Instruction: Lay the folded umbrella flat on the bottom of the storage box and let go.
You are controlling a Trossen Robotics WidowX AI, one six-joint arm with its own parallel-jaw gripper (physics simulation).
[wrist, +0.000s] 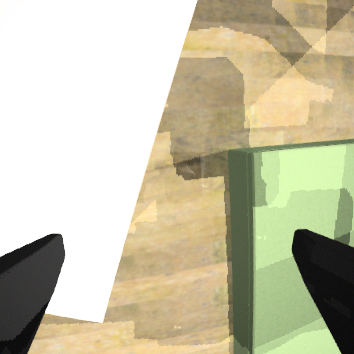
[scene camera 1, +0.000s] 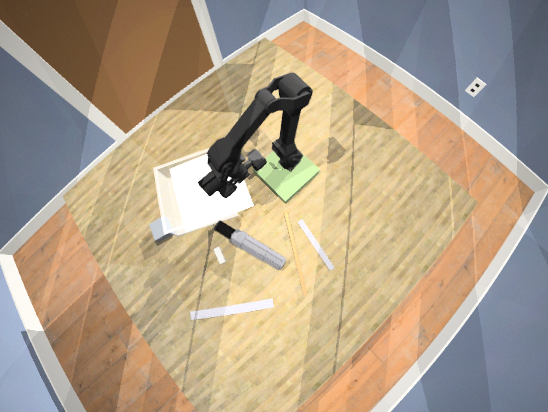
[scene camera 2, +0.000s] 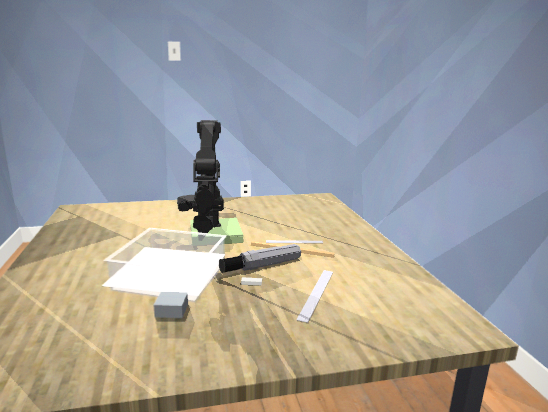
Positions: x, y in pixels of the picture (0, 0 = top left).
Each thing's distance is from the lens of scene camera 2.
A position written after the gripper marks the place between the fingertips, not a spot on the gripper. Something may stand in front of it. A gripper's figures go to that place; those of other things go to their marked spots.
gripper (scene camera 2: 200, 233): 1.47 m
folded umbrella (scene camera 2: 253, 259): 1.33 m
storage box (scene camera 2: 157, 260): 1.44 m
